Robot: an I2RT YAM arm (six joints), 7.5 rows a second.
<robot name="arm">
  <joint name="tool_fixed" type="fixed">
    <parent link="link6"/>
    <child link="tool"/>
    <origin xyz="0 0 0" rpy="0 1.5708 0"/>
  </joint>
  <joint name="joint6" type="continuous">
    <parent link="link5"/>
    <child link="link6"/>
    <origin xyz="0.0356 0 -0.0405"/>
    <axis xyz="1 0 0"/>
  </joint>
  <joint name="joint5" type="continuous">
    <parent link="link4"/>
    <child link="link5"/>
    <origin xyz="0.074 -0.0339 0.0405"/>
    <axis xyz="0 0 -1"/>
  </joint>
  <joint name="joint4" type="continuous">
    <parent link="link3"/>
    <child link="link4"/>
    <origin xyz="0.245 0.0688 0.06"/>
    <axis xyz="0 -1 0"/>
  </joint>
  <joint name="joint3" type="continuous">
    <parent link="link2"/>
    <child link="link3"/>
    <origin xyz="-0.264 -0.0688 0"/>
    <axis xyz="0 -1 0"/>
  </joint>
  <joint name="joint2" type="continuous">
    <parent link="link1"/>
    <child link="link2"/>
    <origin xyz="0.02 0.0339 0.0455"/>
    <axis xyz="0 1 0"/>
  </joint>
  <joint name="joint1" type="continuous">
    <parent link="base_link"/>
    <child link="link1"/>
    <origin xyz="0 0 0.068"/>
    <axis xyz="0 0 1"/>
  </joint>
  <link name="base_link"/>
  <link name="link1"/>
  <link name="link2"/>
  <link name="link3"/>
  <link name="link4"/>
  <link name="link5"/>
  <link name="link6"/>
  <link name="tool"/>
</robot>
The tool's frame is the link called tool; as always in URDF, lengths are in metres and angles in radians. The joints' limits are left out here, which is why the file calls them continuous.
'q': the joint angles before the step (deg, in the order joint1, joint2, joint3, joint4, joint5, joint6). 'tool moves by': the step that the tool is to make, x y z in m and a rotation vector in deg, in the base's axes. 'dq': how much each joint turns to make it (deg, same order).
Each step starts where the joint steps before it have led.
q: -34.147, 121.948, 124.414, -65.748, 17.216, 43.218
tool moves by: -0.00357, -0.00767, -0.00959, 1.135, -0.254, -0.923
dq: -1.139, 0.001, -2.113, 1.590, -1.061, 0.300
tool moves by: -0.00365, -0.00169, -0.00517, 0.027, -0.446, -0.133
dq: -0.475, -1.152, -3.066, 2.314, -0.404, -0.188
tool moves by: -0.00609, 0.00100, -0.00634, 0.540, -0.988, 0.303
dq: -0.450, -2.165, -4.840, 3.215, -1.248, -0.220
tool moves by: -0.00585, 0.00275, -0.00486, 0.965, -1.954, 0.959
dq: -0.345, -2.390, -4.817, 3.489, -2.320, -0.263
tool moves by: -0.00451, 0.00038, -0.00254, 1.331, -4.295, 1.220
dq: -0.643, -2.219, -4.260, 4.649, -4.087, 0.175
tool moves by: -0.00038, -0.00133, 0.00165, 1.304, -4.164, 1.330
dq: -0.494, -0.900, -1.423, 3.000, -3.991, 0.348
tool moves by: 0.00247, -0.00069, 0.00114, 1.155, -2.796, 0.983
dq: -0.100, -0.009, -0.098, 1.566, -2.781, 0.572
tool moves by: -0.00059, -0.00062, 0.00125, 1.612, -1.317, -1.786
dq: -0.176, 0.000, 0.283, -0.275, -0.792, 2.510
